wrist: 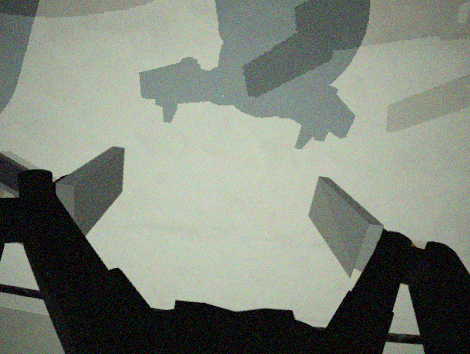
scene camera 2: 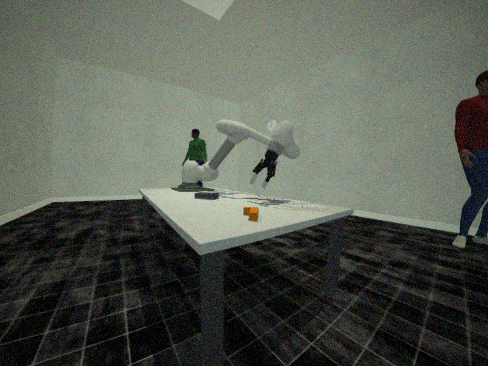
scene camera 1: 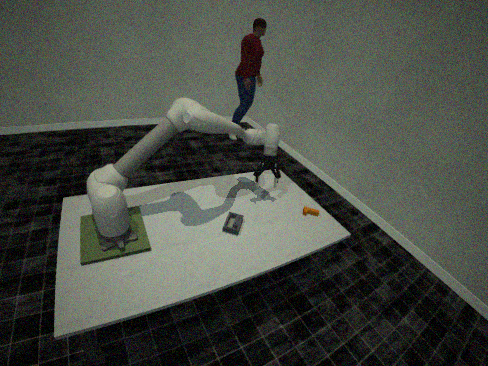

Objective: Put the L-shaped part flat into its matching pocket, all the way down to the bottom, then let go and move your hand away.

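Seen in the pictures: gripper, between the fingertips: (wrist: 221, 183) (scene camera 2: 256, 185) (scene camera 1: 266, 187); arm's base, origin of its link: (scene camera 2: 189, 188) (scene camera 1: 115, 233).
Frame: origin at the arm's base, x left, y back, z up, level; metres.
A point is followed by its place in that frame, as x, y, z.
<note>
The orange L-shaped part (scene camera 1: 310, 211) @(-0.370, -1.153, 0.003) (scene camera 2: 253, 214) @(-0.409, -1.203, 0.004) lies on the table near its right end in the scene camera 1 view, apart from the gripper; in the scene camera 2 view it is near the table's front corner. The dark grey block with the pocket (scene camera 1: 233, 223) @(-0.220, -0.595, 0.016) (scene camera 2: 207, 195) @(-0.228, -0.651, 0.005) sits on the table between the arm's base and the part; a lighter recess shows in its top. My gripper (scene camera 1: 267, 183) @(-0.098, -0.949, 0.085) (scene camera 2: 258, 185) @(-0.098, -0.949, 0.085) (wrist: 221, 183) @(-0.098, -0.949, 0.085) is open and empty, above the table's back right area. Bare table and shadows show between its fingertips in the wrist view.
The arm's base stands on a green mat (scene camera 1: 90, 252) @(-0.067, 0.143, -0.001) at the left of the white table (scene camera 1: 165, 280) @(-0.355, -0.117, -0.019). A person in a red top (scene camera 1: 248, 57) (scene camera 2: 472, 125) stands beyond the table, and a person in a green top (scene camera 2: 195, 150) stands behind the base.
</note>
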